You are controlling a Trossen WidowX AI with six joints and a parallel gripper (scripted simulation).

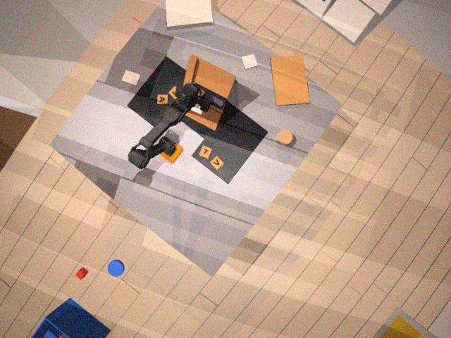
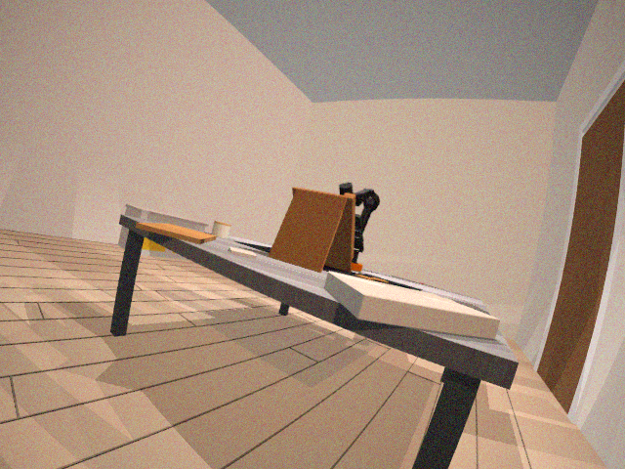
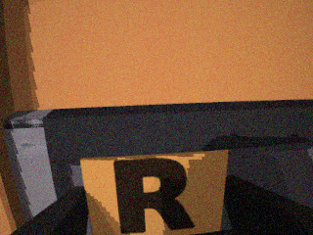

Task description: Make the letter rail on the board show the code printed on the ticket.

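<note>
Right now the orange tile is right at my gripper tip. Round my gripper tip: white ticket 8 cm below, 6 cm behind, 1 cm to the right; black mat 15 cm below, 14 cm behind, 4 cm to the right; small white block 37 cm ahead, 15 cm below, 4 cm to the right.
</note>
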